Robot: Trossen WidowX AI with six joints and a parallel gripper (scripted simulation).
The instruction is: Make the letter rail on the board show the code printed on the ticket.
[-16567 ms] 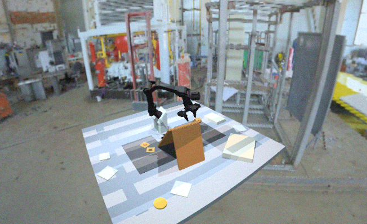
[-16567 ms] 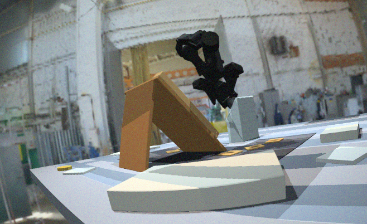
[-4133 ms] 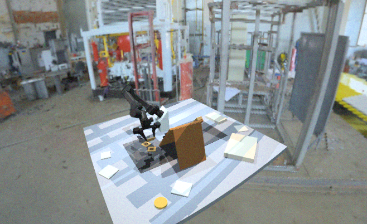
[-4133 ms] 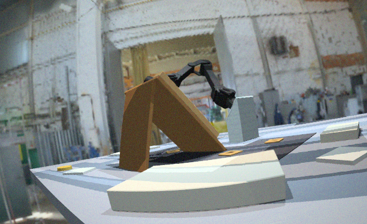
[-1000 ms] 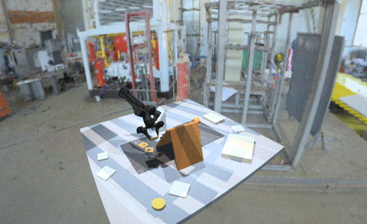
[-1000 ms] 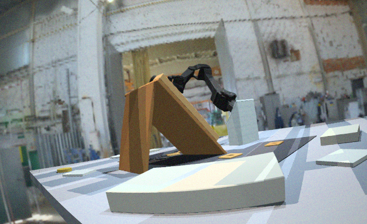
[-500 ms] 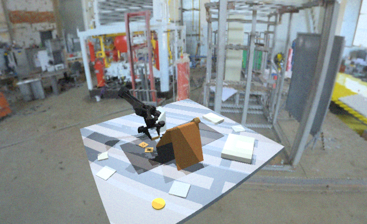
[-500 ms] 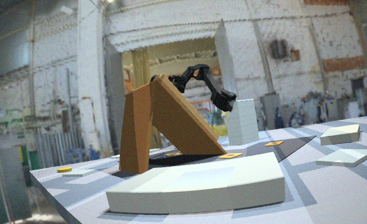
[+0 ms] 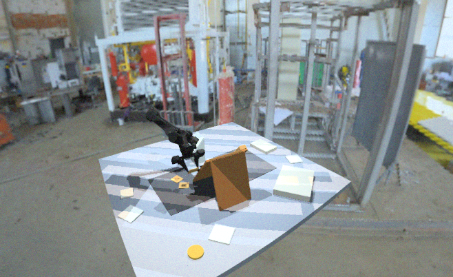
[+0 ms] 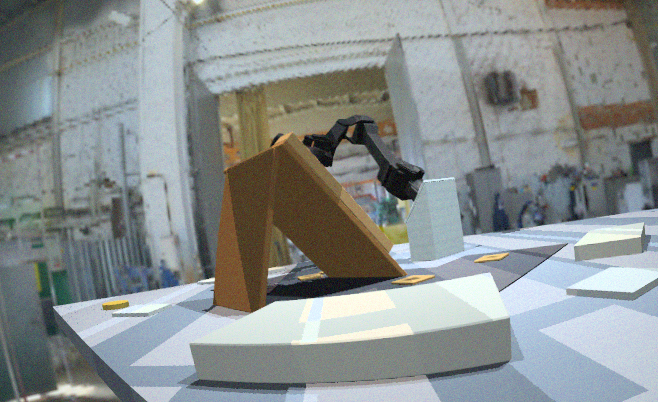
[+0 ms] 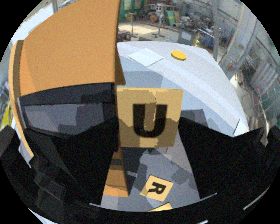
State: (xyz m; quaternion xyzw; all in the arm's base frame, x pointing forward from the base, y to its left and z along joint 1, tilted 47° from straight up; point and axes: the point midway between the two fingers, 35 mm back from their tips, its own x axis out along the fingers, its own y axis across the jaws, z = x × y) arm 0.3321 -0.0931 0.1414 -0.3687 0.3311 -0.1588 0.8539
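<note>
My gripper tip is now 60 mm past the white ticket, 120 mm to the right of it and 80 mm above it. The rest, counted from my gripper tip: dark mat 150 mm behind, 180 mm to the left, 160 mm below; yellow letter tile right at my gripper tip; cream box 250 mm ahead, 540 mm to the left, 140 mm below.
</note>
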